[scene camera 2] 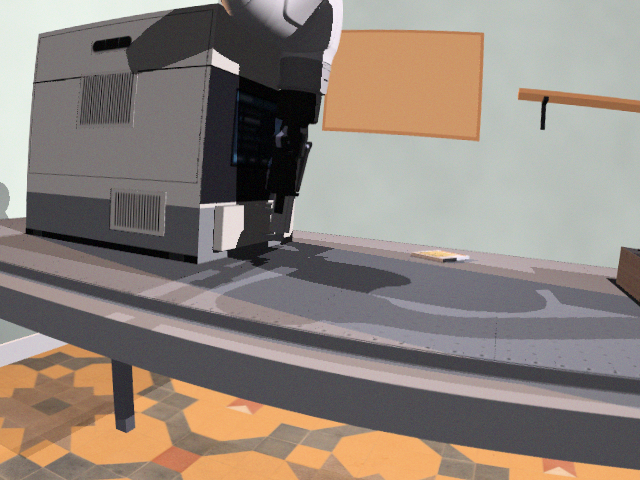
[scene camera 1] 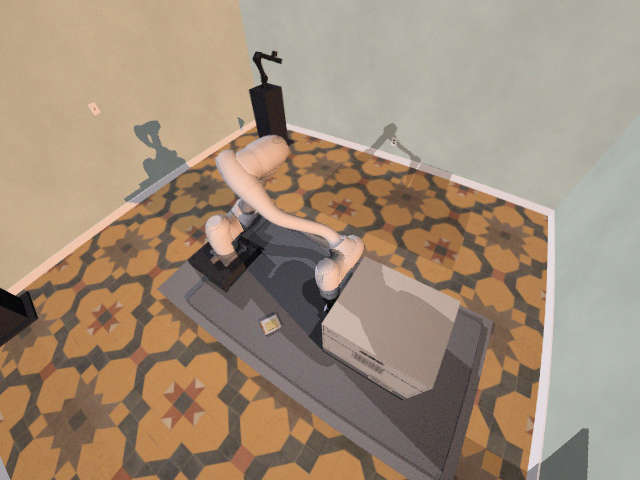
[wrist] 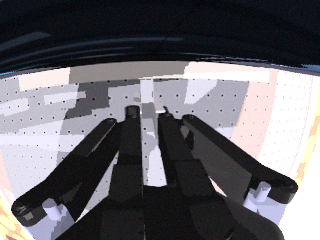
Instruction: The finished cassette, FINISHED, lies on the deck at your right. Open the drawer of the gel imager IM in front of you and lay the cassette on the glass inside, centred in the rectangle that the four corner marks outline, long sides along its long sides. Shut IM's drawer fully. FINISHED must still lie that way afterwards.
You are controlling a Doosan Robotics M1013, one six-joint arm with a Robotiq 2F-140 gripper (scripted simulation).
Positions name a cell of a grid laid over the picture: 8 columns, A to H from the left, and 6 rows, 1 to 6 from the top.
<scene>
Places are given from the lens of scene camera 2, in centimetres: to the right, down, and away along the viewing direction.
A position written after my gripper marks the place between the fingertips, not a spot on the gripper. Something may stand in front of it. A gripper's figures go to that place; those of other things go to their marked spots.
my gripper (scene camera 2: D3): -7, -1, 90
gel imager IM (scene camera 2: B2): -29, -18, 77
</scene>
